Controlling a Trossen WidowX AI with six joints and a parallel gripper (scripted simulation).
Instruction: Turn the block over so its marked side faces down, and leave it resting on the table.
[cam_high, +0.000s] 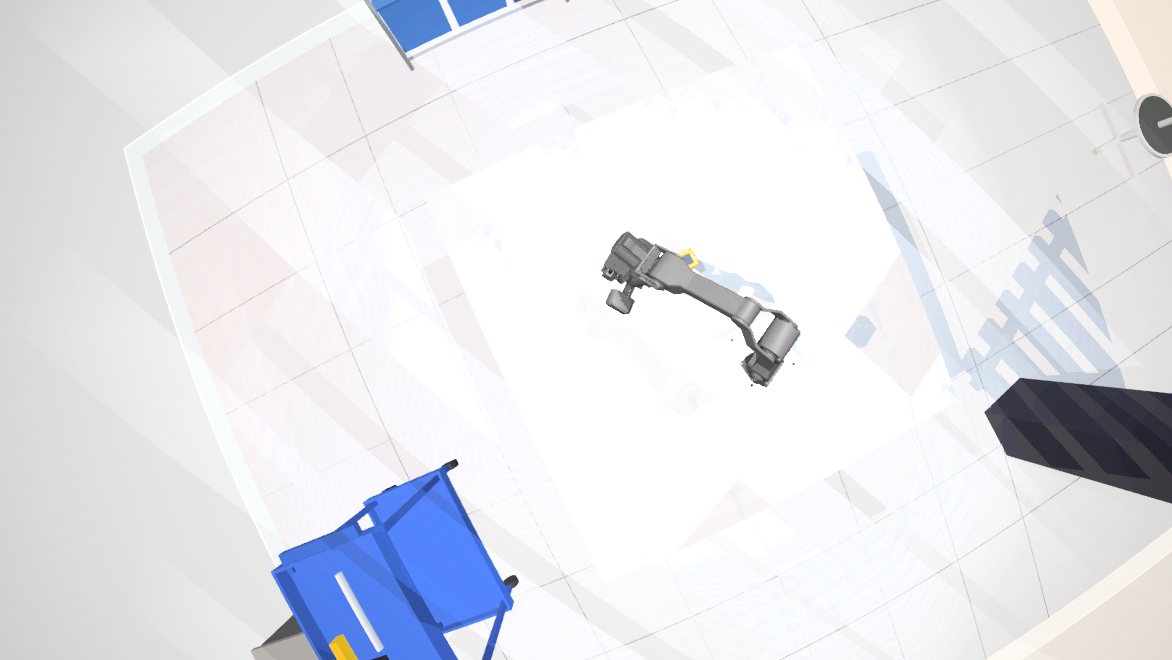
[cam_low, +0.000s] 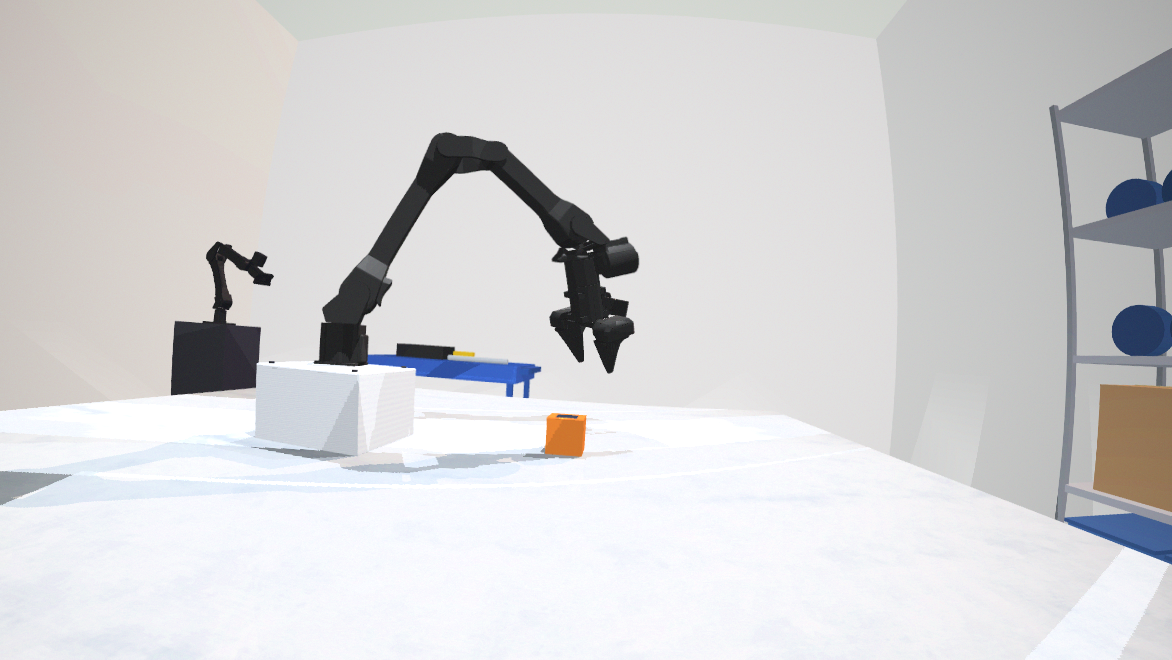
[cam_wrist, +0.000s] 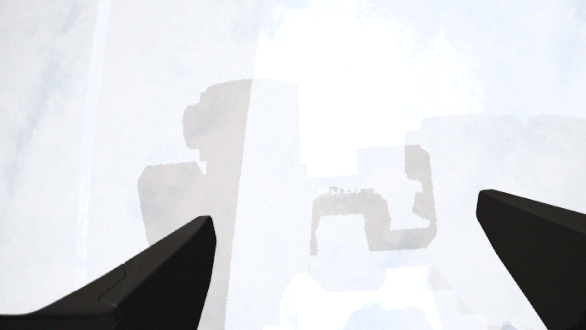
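Now: the block 200 mm to the right of my gripper tip, 80 mm below it and 60 mm behind it.
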